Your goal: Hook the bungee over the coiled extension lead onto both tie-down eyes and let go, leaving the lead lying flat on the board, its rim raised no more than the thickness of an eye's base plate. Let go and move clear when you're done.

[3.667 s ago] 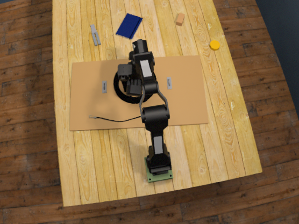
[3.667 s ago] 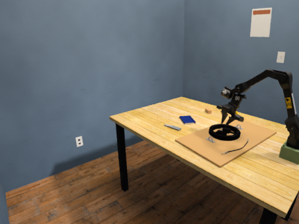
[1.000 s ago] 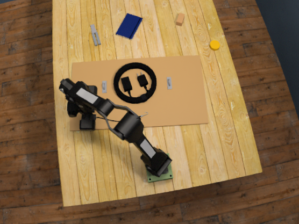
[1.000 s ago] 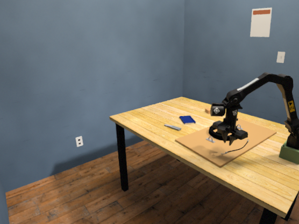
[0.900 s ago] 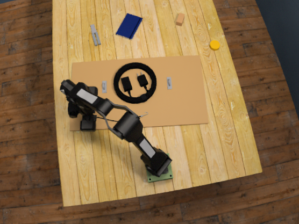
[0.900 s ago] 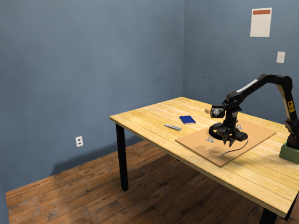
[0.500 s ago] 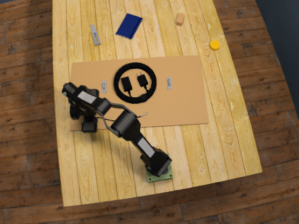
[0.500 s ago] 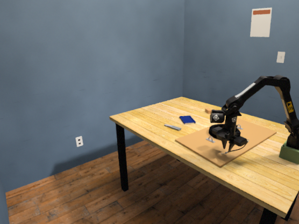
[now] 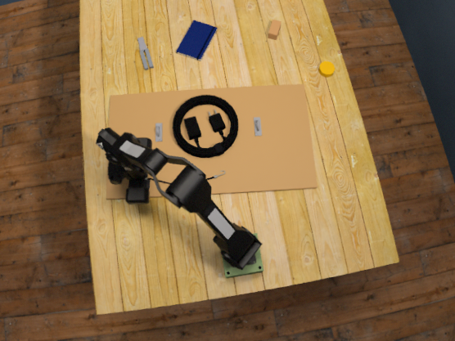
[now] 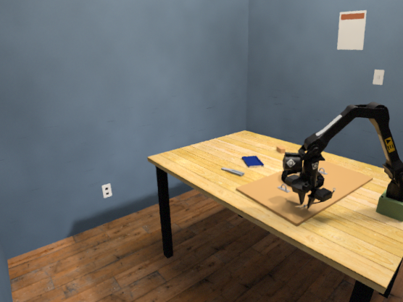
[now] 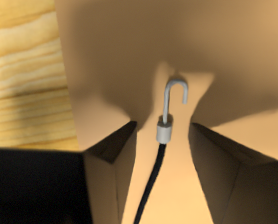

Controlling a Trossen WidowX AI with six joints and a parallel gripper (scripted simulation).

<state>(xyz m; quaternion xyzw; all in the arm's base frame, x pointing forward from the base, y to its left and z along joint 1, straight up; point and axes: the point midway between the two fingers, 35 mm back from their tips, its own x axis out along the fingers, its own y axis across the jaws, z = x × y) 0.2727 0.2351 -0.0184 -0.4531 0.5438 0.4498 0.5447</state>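
Now: hand 120 mm short of the black coiled extension lead, 210 mm to the left of it and 20 mm above it. Round my hand: tan block: 440 mm ahead, 490 mm to the right, 30 mm below; then board: 90 mm ahead, 210 mm to the right, 40 mm below; then yellow disc: 260 mm ahead, 630 mm to the right, 40 mm below.
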